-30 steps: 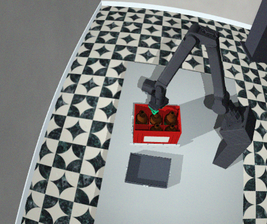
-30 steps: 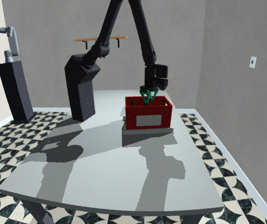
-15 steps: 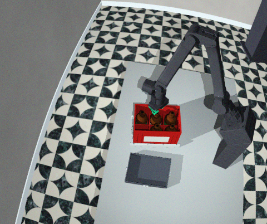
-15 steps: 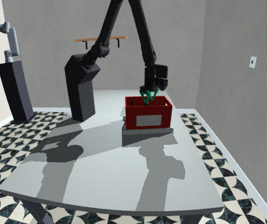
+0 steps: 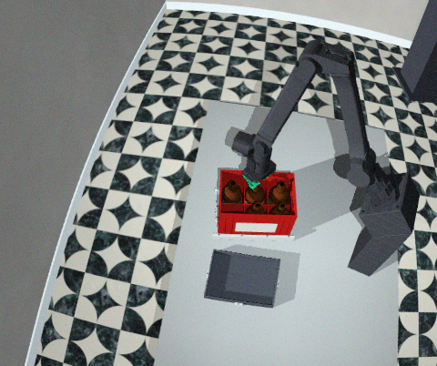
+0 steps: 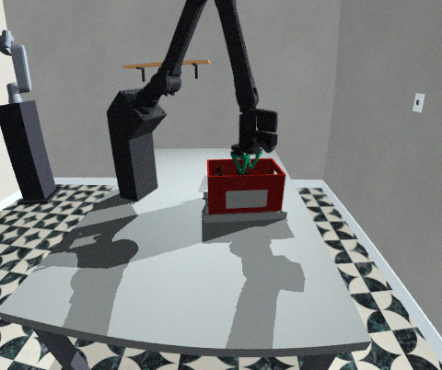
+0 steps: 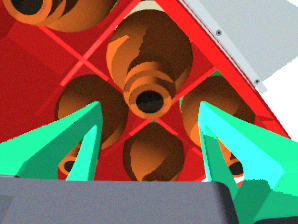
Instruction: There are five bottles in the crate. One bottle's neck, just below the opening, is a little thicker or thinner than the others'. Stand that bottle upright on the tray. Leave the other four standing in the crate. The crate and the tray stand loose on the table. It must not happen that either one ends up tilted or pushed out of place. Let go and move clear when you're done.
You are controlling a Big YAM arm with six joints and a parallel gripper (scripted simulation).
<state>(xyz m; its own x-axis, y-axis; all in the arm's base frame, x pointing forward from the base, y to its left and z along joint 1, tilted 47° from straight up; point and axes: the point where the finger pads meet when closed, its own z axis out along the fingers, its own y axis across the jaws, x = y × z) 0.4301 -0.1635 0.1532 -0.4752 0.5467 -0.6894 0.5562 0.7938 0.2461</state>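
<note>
My gripper is now 90 mm above the glass bottle. The rest, counted from my hand: crate (100 mm below, 40 mm to the left); then dark grey tray (310 mm to the left, 170 mm below, 60 mm ahead).
</note>
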